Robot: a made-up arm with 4 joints. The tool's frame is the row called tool. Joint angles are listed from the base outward. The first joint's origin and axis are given. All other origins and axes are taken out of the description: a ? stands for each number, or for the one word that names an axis. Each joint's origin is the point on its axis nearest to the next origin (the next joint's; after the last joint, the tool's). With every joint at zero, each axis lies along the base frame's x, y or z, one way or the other. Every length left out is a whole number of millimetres.
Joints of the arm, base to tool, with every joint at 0 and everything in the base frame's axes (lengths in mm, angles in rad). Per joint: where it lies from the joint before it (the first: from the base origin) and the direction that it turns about. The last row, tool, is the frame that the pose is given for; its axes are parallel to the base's.
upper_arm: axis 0 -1 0 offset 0 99 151
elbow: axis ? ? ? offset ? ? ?
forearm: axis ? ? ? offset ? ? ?
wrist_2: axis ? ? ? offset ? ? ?
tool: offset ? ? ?
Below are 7 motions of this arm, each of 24 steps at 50 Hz.
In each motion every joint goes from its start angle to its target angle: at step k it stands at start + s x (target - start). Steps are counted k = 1, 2, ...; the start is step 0. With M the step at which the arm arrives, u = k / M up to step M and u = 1 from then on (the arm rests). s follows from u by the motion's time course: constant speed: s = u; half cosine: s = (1 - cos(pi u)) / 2; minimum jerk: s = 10 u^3 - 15 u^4 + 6 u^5.
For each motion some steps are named. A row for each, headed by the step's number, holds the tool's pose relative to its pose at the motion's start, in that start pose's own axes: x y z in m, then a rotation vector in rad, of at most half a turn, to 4 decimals.
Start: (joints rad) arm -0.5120 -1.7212 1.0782 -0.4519
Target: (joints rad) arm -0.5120 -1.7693 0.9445 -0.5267
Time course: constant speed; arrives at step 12
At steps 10, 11, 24:
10: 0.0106 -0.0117 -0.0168 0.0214 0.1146 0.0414
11: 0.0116 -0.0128 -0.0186 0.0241 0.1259 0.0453
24: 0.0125 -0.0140 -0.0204 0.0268 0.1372 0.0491

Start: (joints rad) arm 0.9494 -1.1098 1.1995 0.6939
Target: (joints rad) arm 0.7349 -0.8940 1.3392 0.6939
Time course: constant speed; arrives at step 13
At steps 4, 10, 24:
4: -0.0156 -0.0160 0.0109 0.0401 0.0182 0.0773
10: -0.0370 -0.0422 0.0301 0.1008 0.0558 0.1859
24: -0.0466 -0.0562 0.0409 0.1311 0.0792 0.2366

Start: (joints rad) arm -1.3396 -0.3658 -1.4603 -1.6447
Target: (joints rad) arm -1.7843 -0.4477 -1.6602 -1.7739
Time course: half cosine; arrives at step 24
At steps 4, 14, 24:
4: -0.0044 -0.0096 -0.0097 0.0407 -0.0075 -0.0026
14: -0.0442 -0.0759 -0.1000 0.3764 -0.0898 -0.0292
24: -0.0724 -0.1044 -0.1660 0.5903 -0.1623 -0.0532

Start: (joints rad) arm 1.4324 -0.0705 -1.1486 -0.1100
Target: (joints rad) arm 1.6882 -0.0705 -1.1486 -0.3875
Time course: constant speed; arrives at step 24
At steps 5, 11, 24:
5: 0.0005 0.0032 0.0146 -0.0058 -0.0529 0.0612
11: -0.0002 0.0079 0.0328 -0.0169 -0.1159 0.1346
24: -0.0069 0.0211 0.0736 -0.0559 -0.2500 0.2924

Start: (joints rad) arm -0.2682 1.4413 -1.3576 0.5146
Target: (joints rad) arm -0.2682 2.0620 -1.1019 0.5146
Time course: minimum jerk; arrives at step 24
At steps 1, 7, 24:
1: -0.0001 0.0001 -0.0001 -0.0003 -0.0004 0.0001
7: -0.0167 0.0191 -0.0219 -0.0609 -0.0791 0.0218
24: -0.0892 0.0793 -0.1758 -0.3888 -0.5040 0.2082

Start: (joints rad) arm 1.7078 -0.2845 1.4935 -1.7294
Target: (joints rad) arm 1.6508 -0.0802 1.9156 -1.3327
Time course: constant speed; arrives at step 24
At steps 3, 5, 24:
3: -0.0013 0.0024 0.0172 -0.0489 -0.0191 -0.0464
5: -0.0026 0.0044 0.0286 -0.0809 -0.0332 -0.0781
24: -0.0264 0.0366 0.1286 -0.3586 -0.2208 -0.4079

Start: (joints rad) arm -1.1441 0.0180 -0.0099 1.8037
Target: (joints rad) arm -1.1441 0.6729 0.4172 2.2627
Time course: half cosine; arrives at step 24
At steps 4, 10, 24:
4: -0.0045 -0.0177 -0.0051 0.0277 0.0072 0.0131
10: -0.0154 -0.0985 -0.0280 0.1440 0.0651 0.0726
24: 0.0102 -0.2626 -0.0680 0.3039 0.2982 0.1942

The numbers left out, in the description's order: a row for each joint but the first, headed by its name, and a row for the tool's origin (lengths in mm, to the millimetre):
elbow: axis 0 0 1, xyz -59 0 -171
forearm: axis 0 -1 0, xyz 264 342 0
wrist_2: axis 0 0 -1, xyz -15 0 28
tool: xyz 23 -158 0

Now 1 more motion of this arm.
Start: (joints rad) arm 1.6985 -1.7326 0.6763 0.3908
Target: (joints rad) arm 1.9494 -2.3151 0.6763 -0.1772
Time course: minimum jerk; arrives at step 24
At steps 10, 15, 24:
10: 0.0673 -0.0158 -0.0161 -0.0645 0.0042 -0.0132
15: 0.1292 -0.0520 -0.0353 -0.1394 0.0413 -0.0242
24: 0.1639 -0.0888 -0.0509 -0.1922 0.0898 -0.0292

